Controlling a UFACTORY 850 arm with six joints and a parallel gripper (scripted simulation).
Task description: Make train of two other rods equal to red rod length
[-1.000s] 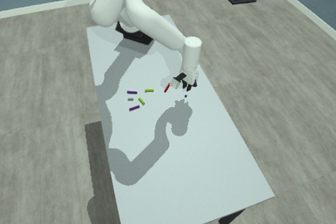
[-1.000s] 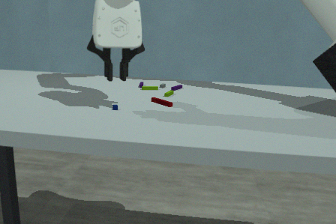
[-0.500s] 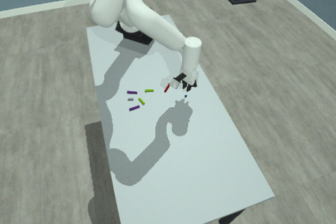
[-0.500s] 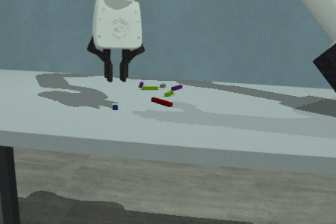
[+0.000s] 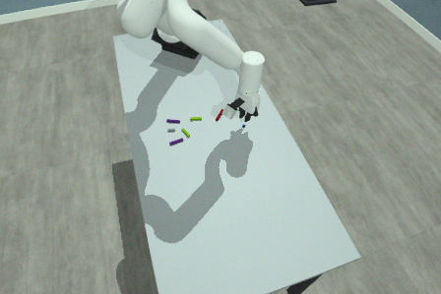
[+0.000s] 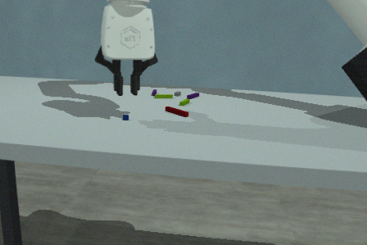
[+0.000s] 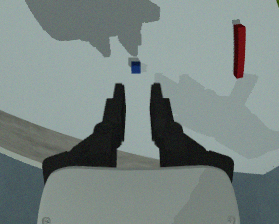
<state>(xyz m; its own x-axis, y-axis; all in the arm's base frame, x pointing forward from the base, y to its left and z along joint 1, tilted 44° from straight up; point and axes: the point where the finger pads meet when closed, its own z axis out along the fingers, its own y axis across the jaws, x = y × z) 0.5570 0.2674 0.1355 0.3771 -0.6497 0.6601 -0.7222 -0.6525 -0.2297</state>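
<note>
Now: the blue rod 7 cm below my hand. Round my hand: red rod 9 cm behind, 8 cm to the right, 7 cm below; grey rod 32 cm to the right, 7 cm below, 7 cm behind.
</note>
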